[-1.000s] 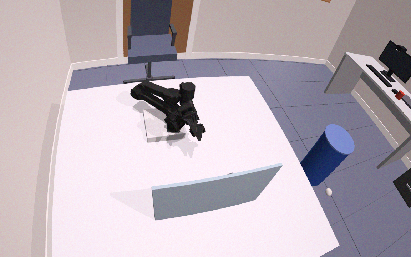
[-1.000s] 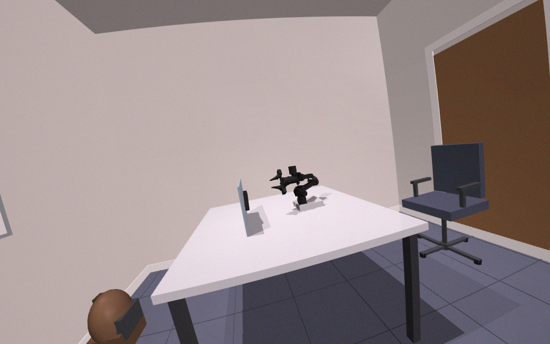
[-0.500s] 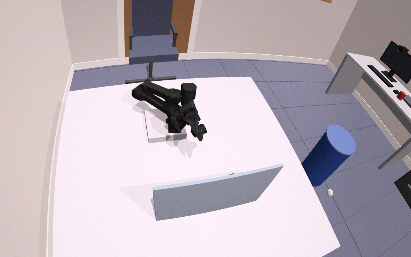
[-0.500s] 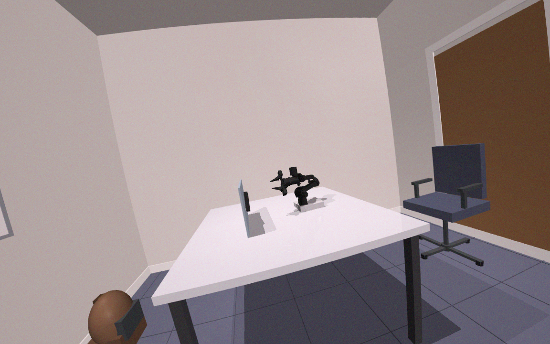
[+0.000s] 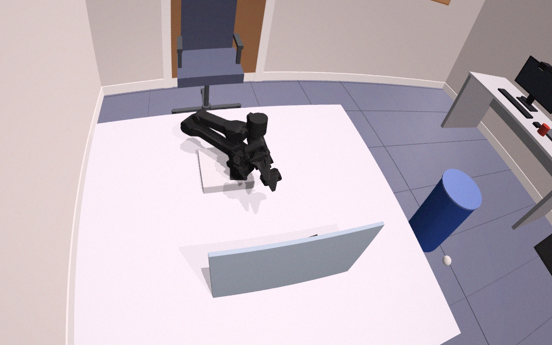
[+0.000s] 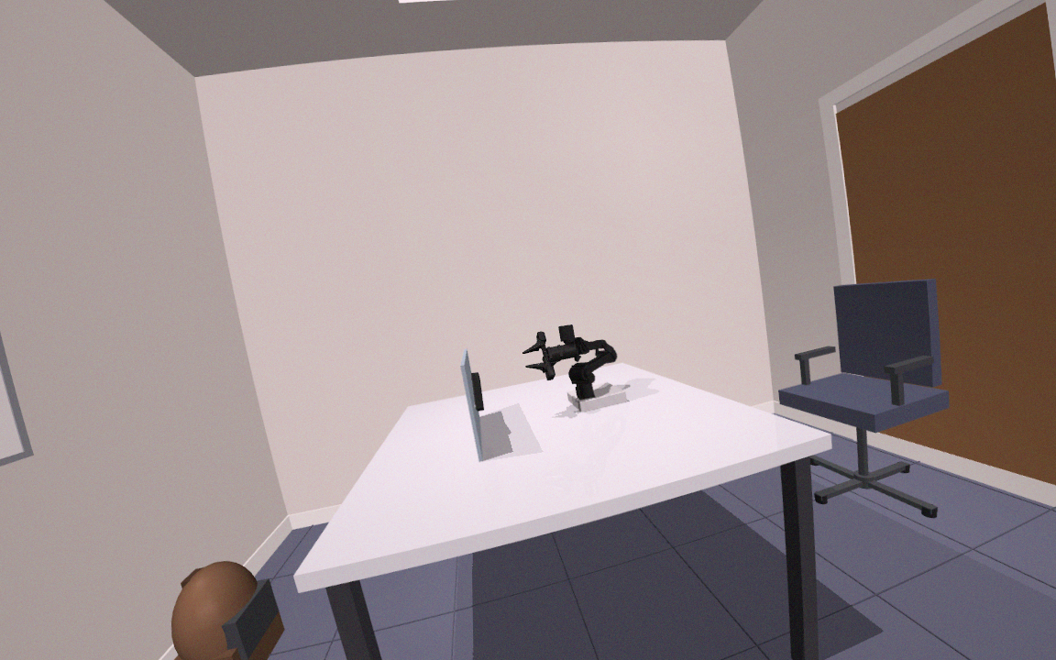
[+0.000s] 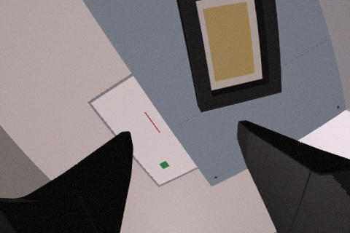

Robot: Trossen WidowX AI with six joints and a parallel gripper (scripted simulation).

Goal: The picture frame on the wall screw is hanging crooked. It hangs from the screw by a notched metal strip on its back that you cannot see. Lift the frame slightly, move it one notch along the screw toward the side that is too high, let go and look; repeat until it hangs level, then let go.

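Now: gripper tip 200 mm short of the picture frame, 60 mm to the right of it and 80 mm above it. Also, from my gripper tip: wall panel 210 mm ahead, 60 mm to the left, 90 mm below.
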